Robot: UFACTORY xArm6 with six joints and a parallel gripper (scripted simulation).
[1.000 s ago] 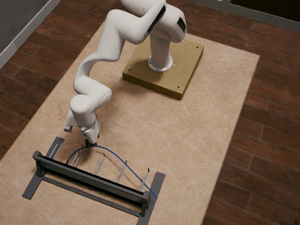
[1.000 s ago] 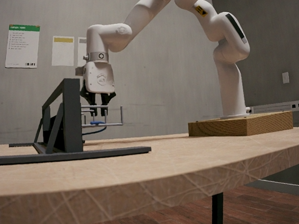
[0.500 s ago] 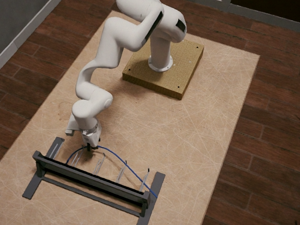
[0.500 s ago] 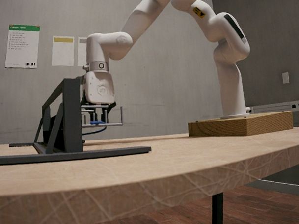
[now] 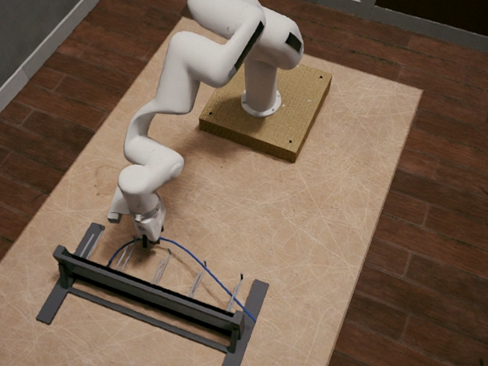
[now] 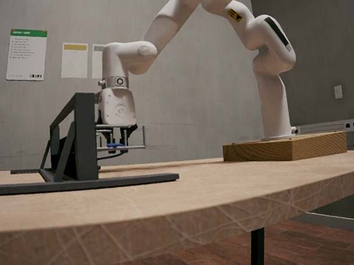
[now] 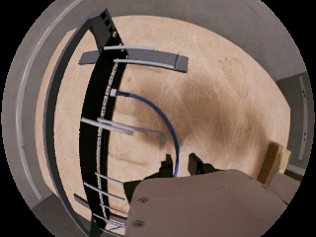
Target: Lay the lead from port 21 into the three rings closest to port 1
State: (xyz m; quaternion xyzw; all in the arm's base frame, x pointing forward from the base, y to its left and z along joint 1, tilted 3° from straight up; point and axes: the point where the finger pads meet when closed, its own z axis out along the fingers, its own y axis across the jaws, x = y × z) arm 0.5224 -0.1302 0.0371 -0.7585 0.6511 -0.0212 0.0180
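Right now the dark grey rack is 16 cm ahead of my hand and 5 cm to the left of it.
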